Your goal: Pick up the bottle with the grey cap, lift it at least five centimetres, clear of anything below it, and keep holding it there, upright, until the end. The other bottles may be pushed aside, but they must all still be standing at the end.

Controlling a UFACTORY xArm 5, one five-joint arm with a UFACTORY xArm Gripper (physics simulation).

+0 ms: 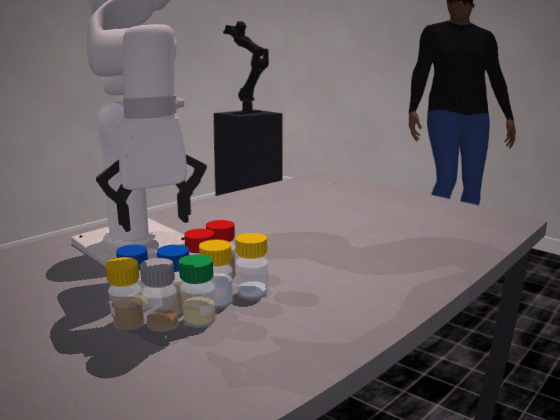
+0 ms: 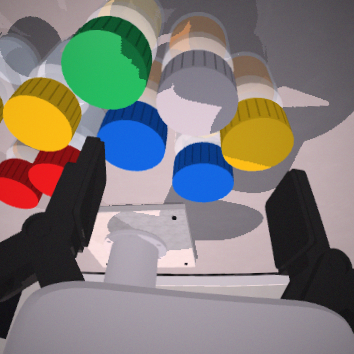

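Seen in the pictures: gripper, fingertip midpoint: (image 1: 155, 224) (image 2: 193, 172); arm's base, origin of the base link: (image 1: 129, 237) (image 2: 135, 245).
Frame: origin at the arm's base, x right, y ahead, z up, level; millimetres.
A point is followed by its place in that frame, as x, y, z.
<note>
The bottle with the grey cap (image 1: 157, 287) {99, 417, 59} (image 2: 197, 92) {88, 404, 87} stands upright in the front row of a tight cluster, with brown contents low inside. A yellow-capped bottle (image 1: 123, 295) {147, 386, 44} (image 2: 257, 135) {134, 372, 87} stands on one side of it and a green-capped bottle (image 1: 196, 290) {41, 436, 47} (image 2: 106, 65) {31, 419, 87} on the other. Two blue-capped bottles stand behind this row, with caps (image 1: 132, 253) {105, 329, 87} (image 2: 134, 140) {44, 359, 87} (image 1: 172, 254) {48, 370, 87} (image 2: 203, 175) {100, 324, 87} showing. My gripper (image 1: 155, 224) {87, 400, 152} (image 2: 193, 172) {87, 400, 152} is open and empty, fingers pointing down, above and behind the cluster on the robot base's side.
Two more yellow-capped bottles, one with its cap (image 1: 251, 245) {-86, 396, 83} at the cluster's edge, and two red-capped bottles stand near the blue ones. The robot's white base plate (image 1: 84, 241) {105, -33, 0} (image 2: 177, 250) {85, -11, -1} is behind the cluster. The table (image 1: 325, 210) {-545, 48, -18} extends right. A black pedestal (image 1: 248, 150) and a person (image 1: 457, 75) are beyond it.
</note>
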